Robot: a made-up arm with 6 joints. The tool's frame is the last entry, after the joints.
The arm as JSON. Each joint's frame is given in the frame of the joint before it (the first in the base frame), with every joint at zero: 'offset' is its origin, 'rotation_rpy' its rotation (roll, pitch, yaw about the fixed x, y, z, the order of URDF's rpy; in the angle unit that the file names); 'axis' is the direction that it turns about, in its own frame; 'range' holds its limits. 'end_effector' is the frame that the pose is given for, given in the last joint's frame.
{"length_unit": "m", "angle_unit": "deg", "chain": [
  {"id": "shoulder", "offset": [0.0, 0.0, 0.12], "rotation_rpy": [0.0, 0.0, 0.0], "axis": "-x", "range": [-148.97, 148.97]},
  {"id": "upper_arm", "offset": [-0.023, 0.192, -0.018], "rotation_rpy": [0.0, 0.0, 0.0], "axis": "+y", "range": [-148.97, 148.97]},
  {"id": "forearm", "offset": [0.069, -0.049, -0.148], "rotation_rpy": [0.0, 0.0, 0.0], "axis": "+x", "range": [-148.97, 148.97]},
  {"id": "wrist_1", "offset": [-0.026, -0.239, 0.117], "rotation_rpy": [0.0, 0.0, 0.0], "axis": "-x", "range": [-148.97, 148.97]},
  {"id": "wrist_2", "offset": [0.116, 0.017, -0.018], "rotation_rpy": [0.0, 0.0, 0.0], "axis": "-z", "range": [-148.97, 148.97]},
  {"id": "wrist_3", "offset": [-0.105, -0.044, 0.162], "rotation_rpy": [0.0, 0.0, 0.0], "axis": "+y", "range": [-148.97, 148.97]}
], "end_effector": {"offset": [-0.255, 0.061, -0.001], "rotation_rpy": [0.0, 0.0, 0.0]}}
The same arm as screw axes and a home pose.
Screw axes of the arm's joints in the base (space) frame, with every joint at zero. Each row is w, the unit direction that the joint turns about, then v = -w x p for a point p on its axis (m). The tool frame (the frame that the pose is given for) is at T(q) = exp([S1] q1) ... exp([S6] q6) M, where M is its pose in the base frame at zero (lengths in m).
S1: w -1 0 0 v 0 -0.12 0
S2: w 0 1 0 v -0.102 0 -0.023
S3: w 1 0 0 v 0 -0.046 -0.143
S4: w -1 0 0 v 0 -0.071 -0.096
S5: w 0 0 -1 v 0.079 0.136 0
S6: w 0 1 0 v -0.215 0 0.031
M =
1 0 0 -0.224
0 1 0 -0.062
0 0 1 0.214
0 0 0 1
Joint limits (rad, base to tool): -2.6..2.6 -2.6..2.6 -2.6..2.6 -2.6..2.6 -2.6..2.6 -2.6..2.6

